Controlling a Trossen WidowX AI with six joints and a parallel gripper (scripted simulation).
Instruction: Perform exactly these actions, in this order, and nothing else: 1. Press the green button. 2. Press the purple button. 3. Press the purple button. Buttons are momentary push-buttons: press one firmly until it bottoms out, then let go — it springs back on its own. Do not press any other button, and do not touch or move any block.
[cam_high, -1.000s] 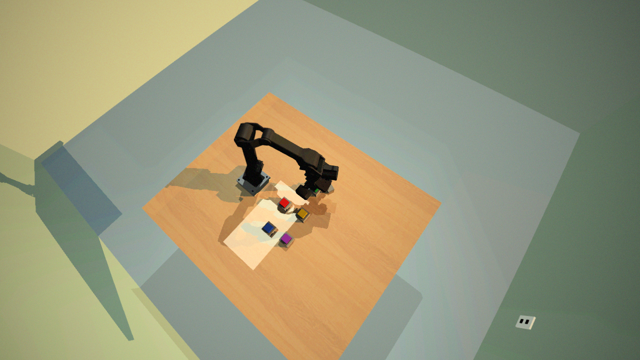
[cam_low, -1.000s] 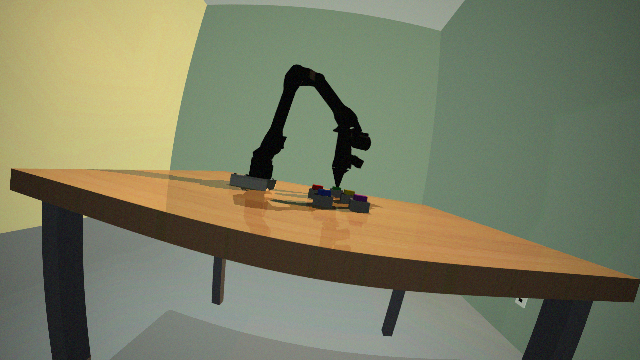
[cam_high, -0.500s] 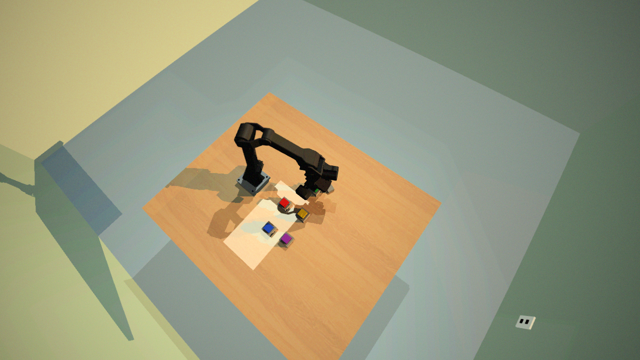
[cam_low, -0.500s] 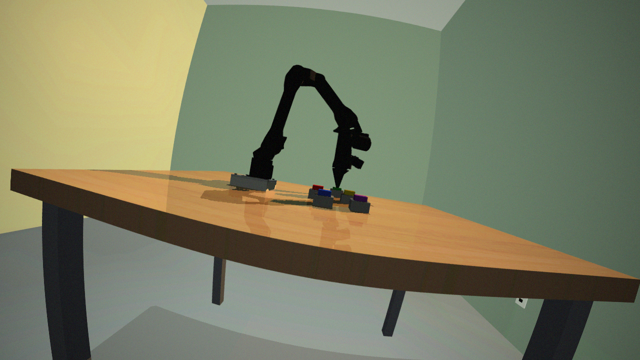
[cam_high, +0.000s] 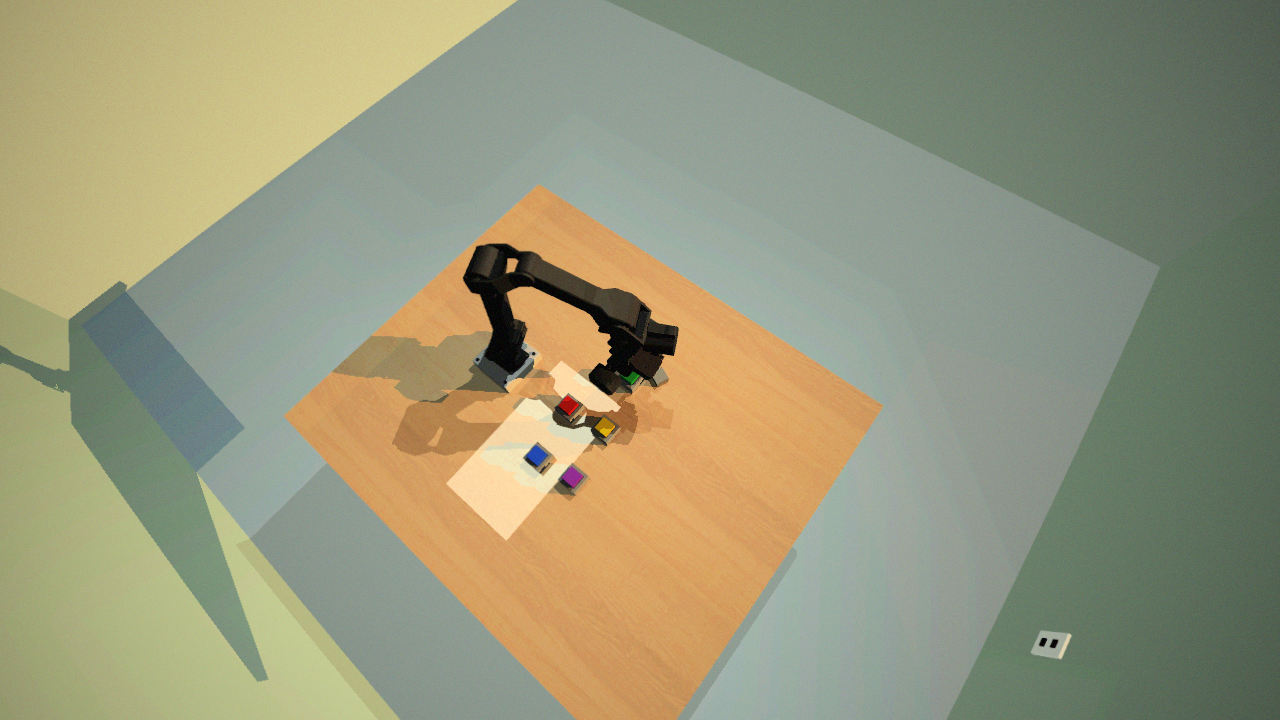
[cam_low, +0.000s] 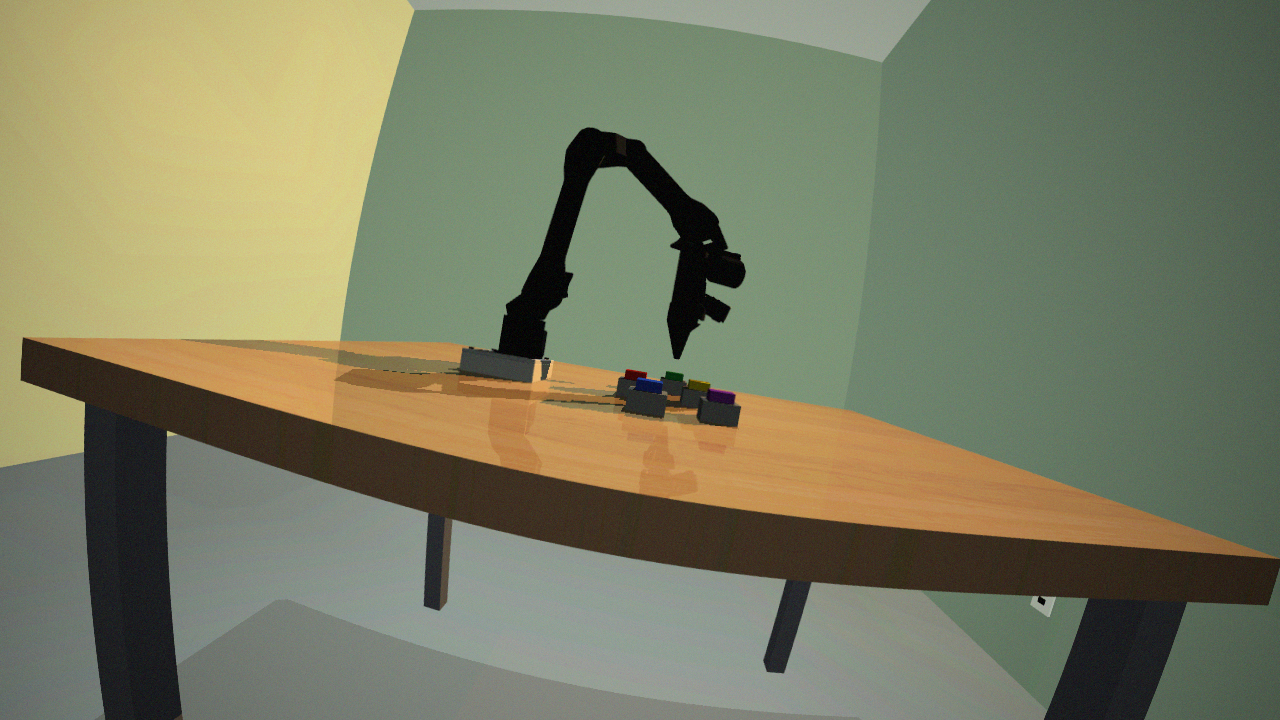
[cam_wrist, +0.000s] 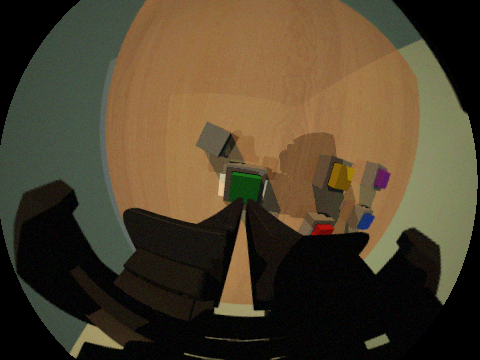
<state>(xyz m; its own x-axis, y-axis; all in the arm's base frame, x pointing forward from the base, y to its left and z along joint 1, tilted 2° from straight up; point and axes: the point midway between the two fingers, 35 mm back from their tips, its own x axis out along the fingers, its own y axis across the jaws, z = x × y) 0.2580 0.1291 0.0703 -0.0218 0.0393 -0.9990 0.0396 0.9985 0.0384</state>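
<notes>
The green button is 30 mm below my gripper tip. The rest, counted from my gripper tip: yellow button 130 mm to the right, 30 mm below, 30 mm ahead; then red button 140 mm to the right, 70 mm behind, 30 mm below; then grey block 50 mm below, 50 mm ahead, 40 mm to the left.
</notes>
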